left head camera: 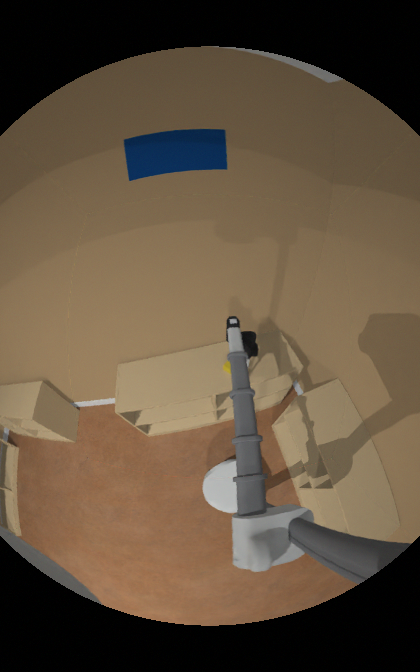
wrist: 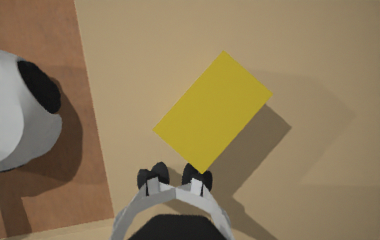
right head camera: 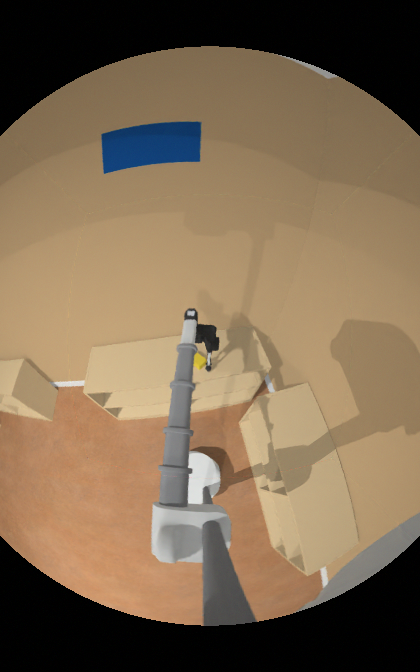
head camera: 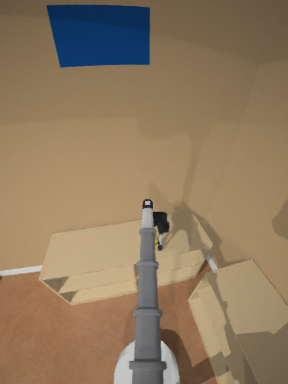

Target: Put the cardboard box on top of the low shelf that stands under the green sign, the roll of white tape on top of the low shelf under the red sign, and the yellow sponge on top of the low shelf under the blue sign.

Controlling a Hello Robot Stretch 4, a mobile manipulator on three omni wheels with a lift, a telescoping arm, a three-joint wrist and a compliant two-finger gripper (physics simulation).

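Places are measured from the robot's base along level axes (x right, y down, z ahead), in millimetres.
Pixels of known places: gripper, fingertip midpoint: (wrist: pixel 173 176) (head camera: pixel 159 247).
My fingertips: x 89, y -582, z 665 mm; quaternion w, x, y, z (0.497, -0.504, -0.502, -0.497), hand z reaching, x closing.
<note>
Ahead of a thing's pixels: the offset from my fingertips to its top centre. Level surfaces: height alone.
The yellow sponge {dx -70, dy -45, dz +38 mm} (head camera: pixel 156 242) (left head camera: pixel 227 368) (right head camera: pixel 200 361) (wrist: pixel 212 112) is over the top of the low shelf {dy +0 mm} (head camera: pixel 95 250) (left head camera: pixel 165 377) (right head camera: pixel 130 362) (wrist: pixel 125 75) under the blue sign {dx -276, dy -1242, dz +260 mm} (head camera: pixel 102 35) (left head camera: pixel 176 154) (right head camera: pixel 151 146). It is turned diagonally in the wrist view, with its shadow beside it; I cannot tell whether it fully rests on the shelf. My gripper (head camera: pixel 160 245) (right head camera: pixel 208 367) (wrist: pixel 173 176) is nearly shut, with a narrow empty gap between its fingertips. One fingertip is at the sponge's near corner. The cardboard box, the white tape and the other signs do not show.
Another low shelf (head camera: pixel 260 295) (left head camera: pixel 350 440) (right head camera: pixel 320 505) stands close on the right, near the wall corner. A further shelf unit (left head camera: pixel 55 410) (right head camera: pixel 32 390) stands to the left. A wall rises behind the blue sign's shelf. My white base (wrist: pixel 25 115) is in front of that shelf.
</note>
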